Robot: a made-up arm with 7 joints.
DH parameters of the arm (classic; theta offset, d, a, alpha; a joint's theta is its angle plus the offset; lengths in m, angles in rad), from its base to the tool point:
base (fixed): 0 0 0 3.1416
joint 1: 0 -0.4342 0 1.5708
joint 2: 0 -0.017 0 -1.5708
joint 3: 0 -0.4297 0 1.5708
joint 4: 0 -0.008 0 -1.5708
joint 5: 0 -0.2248 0 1.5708
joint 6: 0 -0.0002 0 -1.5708
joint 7: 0 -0.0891 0 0
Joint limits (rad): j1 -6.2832..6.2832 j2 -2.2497..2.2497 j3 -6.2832..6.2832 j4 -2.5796..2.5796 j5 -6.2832..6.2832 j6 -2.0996..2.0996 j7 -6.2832..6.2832
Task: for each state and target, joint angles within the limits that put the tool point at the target. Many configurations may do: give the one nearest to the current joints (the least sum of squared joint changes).
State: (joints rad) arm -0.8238 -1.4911 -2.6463 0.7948 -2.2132 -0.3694 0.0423
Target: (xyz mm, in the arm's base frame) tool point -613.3 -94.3 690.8
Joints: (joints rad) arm -0.4183 -0.9439 -2.4133 0.7618 -2.1876 -0.4402 0.0423
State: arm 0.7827 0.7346 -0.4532 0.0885 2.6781 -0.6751 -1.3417
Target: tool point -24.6 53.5 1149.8
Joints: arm 0.7739 -0.0948 -0.5019 -0.0946 2.5906 -0.8471 -1.3417
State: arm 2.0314 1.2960 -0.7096 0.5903 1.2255 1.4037 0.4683
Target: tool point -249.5 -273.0 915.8
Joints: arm 2.2992 0.3648 -0.6208 0.6338 1.2251 1.7311 0.4683
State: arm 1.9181 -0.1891 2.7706 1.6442 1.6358 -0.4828 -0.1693
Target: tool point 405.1 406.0 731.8
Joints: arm 2.4742 -0.6677 3.0210 1.0402 1.5830 -0.3097 -0.1693
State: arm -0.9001 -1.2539 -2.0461 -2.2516 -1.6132 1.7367 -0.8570
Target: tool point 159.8 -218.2 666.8
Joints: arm -1.3551 -0.8206 -2.2603 -2.2342 -1.6105 1.5861 -0.8570
